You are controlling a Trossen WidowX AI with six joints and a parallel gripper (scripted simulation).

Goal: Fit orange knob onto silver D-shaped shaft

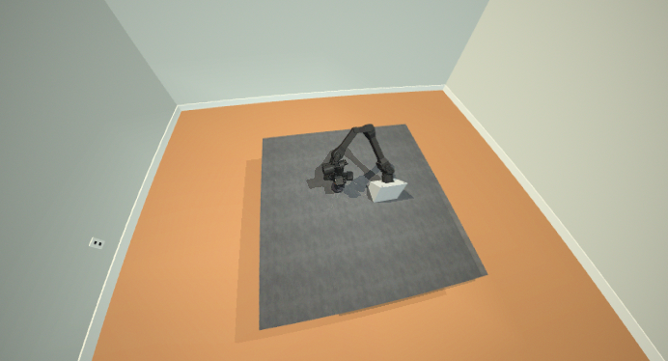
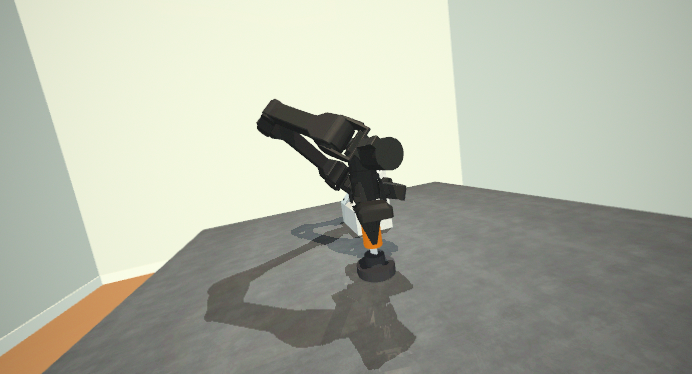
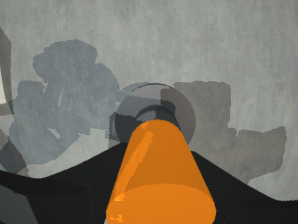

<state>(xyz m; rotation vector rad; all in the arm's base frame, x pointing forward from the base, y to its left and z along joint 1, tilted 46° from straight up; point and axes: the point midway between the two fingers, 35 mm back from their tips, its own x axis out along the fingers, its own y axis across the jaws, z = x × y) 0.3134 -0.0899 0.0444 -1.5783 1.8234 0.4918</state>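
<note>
The orange knob lies 30 mm above my gripper tip. The rest, counted from my gripper tip: round pedestal 40 mm below.
</note>
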